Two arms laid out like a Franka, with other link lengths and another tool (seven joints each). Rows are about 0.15 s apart.
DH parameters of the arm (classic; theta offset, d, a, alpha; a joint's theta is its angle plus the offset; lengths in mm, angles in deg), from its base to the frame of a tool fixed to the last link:
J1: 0 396.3 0 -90
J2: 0 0 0 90
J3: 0 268.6 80 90
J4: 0 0 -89.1 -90
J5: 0 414.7 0 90
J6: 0 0 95 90
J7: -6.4 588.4 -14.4 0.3
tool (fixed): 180 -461.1 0 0
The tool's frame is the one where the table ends.
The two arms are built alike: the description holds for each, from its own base.
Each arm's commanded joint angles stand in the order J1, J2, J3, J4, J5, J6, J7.
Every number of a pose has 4 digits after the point.
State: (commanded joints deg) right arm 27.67 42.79 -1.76 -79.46 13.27 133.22 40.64; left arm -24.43 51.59 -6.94 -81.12 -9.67 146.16 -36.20
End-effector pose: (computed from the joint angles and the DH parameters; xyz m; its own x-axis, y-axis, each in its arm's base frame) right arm 0.6622 0.3419 0.2856 -0.9588 0.2799 -0.0496 0.2595 0.9331 0.2491; left arm 0.6343 -0.3837 0.1870 -0.9271 -0.3746 -0.0103 -0.3547 0.8860 -0.2987
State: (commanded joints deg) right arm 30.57 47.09 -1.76 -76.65 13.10 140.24 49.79; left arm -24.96 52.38 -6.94 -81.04 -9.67 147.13 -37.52
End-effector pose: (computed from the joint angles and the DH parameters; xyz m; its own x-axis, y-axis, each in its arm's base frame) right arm 0.6600 0.3819 0.2677 -0.9142 0.3966 -0.0829 0.3541 0.8815 0.3125; left arm 0.6305 -0.3890 0.1794 -0.9209 -0.3899 -0.0065 -0.3699 0.8788 -0.3014
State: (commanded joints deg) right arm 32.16 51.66 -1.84 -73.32 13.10 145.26 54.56; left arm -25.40 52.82 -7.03 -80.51 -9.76 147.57 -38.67
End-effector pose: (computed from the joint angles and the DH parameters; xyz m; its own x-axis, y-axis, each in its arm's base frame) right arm 0.6611 0.4045 0.2468 -0.8830 0.4580 -0.1027 0.3960 0.8443 0.3611; left arm 0.6292 -0.3955 0.1792 -0.9153 -0.4028 -0.0040 -0.3819 0.8708 -0.3095
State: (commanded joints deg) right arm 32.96 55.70 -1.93 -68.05 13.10 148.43 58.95; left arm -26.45 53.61 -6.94 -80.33 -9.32 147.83 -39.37
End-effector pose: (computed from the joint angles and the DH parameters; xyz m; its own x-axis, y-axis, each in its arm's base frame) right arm 0.6705 0.4221 0.2466 -0.8467 0.5189 -0.1179 0.4296 0.7973 0.4240; left arm 0.6211 -0.4054 0.1710 -0.9192 -0.3939 -0.0019 -0.3750 0.8766 -0.3015
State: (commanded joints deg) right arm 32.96 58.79 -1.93 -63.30 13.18 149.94 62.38; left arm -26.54 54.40 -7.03 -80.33 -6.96 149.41 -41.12
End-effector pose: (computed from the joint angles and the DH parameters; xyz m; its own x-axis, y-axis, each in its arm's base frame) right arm 0.6814 0.4297 0.2512 -0.8128 0.5707 -0.1169 0.4598 0.7517 0.4729; left arm 0.6197 -0.4070 0.1639 -0.9175 -0.3969 -0.0263 -0.3719 0.8794 -0.2973
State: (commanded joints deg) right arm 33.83 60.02 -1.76 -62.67 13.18 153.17 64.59; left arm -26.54 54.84 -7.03 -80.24 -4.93 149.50 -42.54
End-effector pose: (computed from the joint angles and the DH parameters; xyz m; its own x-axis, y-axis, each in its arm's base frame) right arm 0.6776 0.4421 0.2476 -0.7946 0.5954 -0.1188 0.4654 0.7229 0.5108; left arm 0.6185 -0.4069 0.1590 -0.9176 -0.3957 -0.0378 -0.3700 0.8851 -0.2824
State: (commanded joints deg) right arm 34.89 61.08 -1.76 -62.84 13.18 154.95 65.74; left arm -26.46 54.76 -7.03 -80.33 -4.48 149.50 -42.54
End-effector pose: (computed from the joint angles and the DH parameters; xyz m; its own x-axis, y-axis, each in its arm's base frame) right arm 0.6687 0.4531 0.2354 -0.7920 0.5995 -0.1154 0.4667 0.7163 0.5187; left arm 0.6187 -0.4061 0.1592 -0.9192 -0.3916 -0.0426 -0.3653 0.8879 -0.2794
